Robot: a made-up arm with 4 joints. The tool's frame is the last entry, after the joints.
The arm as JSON. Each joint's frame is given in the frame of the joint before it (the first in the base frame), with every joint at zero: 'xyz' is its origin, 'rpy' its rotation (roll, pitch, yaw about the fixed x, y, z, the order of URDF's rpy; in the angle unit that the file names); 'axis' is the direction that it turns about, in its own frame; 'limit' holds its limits. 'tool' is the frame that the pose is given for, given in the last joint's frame.
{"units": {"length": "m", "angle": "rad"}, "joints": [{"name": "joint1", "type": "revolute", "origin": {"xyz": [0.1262, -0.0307, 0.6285], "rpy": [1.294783, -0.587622, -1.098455]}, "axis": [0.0, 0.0, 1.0], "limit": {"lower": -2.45, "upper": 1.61}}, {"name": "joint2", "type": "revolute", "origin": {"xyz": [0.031, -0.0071, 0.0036], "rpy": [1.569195, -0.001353, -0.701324]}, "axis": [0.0, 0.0, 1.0], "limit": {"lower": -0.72, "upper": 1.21}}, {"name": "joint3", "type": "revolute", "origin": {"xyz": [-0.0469, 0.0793, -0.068], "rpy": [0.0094, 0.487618, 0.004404]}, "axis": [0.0, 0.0, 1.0], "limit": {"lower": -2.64, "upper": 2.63}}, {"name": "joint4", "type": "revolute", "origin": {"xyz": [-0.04, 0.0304, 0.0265], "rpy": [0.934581, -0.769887, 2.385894]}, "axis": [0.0, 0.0, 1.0], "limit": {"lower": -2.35, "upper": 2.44}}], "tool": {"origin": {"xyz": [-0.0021, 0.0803, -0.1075], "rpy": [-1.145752, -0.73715, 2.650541]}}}
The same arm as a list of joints. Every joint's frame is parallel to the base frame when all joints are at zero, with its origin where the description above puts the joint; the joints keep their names.
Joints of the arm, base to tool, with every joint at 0 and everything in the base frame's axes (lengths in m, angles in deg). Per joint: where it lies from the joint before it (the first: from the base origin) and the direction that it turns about. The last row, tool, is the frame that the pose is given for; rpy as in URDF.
joint1: xyz 0.1262 -0.0307 0.6285 axis -0.925538 -0.303212 0.226809
joint2: xyz 0.0084 -0.0283 0.0123 axis -0.245803 0.0201 -0.969111
joint3: xyz -0.0702 0.0194 0.0884 axis -0.075399 -0.426597 -0.901294
joint4: xyz -0.0448 0.0136 -0.0321 axis -y
tool: xyz 0.0588 0.1075 -0.0547 rpy 36.25 -12.79 -43.57
Joint limits (deg, base to tool): -140.37..92.25 -41.25..69.33 -151.26..150.69 -134.65..139.80

